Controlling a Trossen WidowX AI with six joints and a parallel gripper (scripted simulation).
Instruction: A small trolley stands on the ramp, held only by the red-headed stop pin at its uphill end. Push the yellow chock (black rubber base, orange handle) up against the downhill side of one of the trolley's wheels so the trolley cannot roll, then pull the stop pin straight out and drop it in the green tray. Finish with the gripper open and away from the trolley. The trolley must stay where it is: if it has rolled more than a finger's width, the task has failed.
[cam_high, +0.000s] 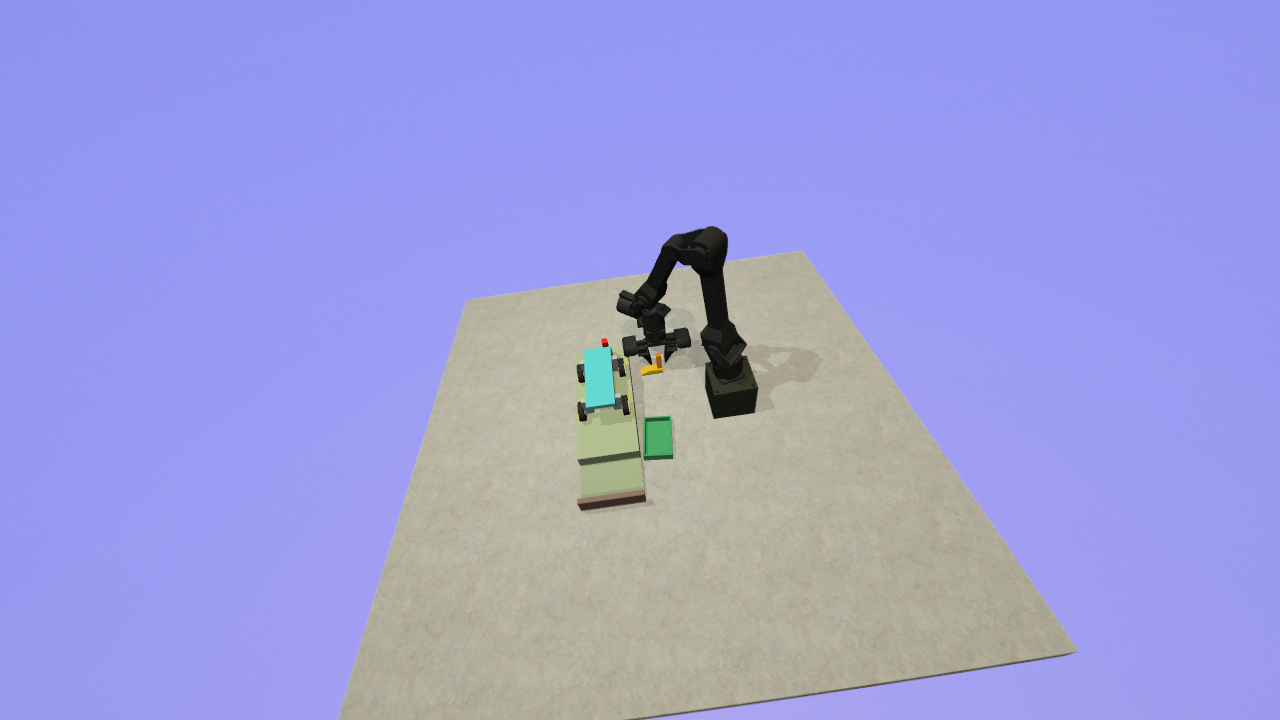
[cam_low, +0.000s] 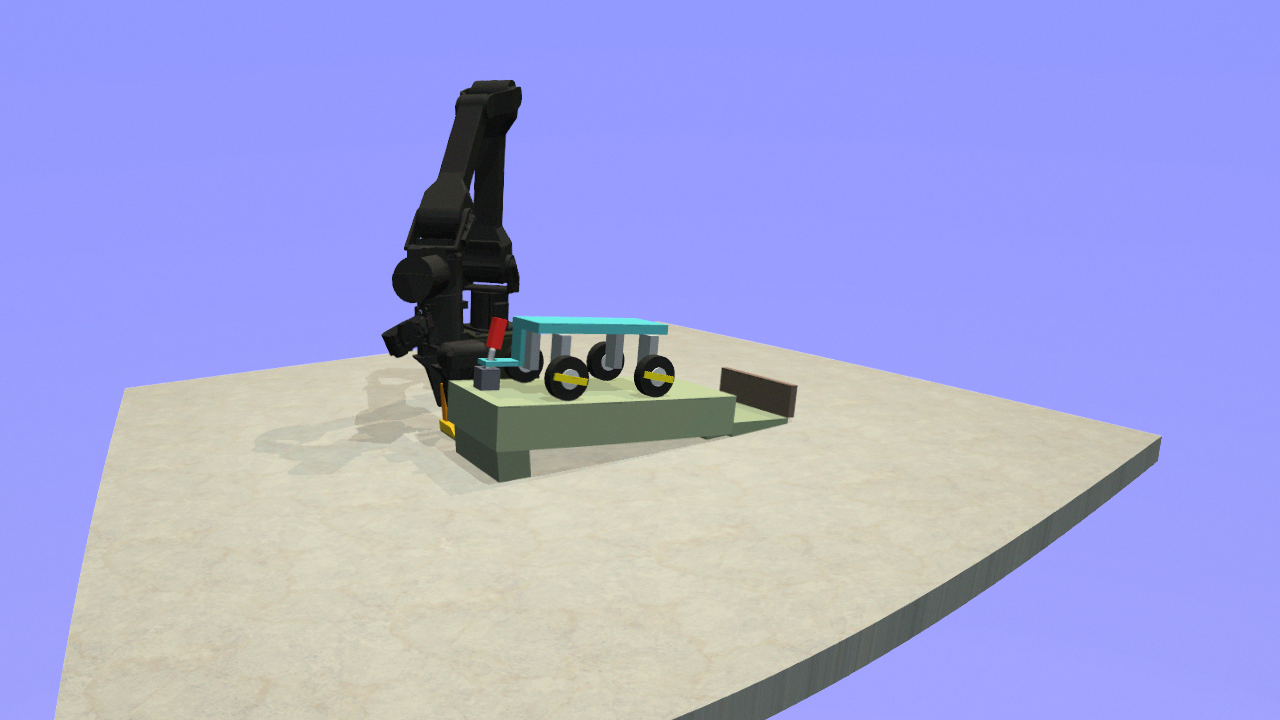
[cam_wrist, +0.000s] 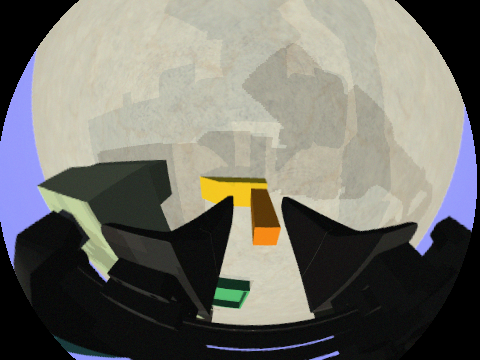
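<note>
The trolley lies 18 cm ahead of my gripper tip, 10 cm to the left of it and 8 cm above it. The rest, counted from my gripper tip: red-headed stop pin 14 cm ahead, 1 cm to the right, 10 cm above; then yellow chock 2 cm ahead, 1 cm below; then green ramp 18 cm ahead, 10 cm to the left, 2 cm above.
</note>
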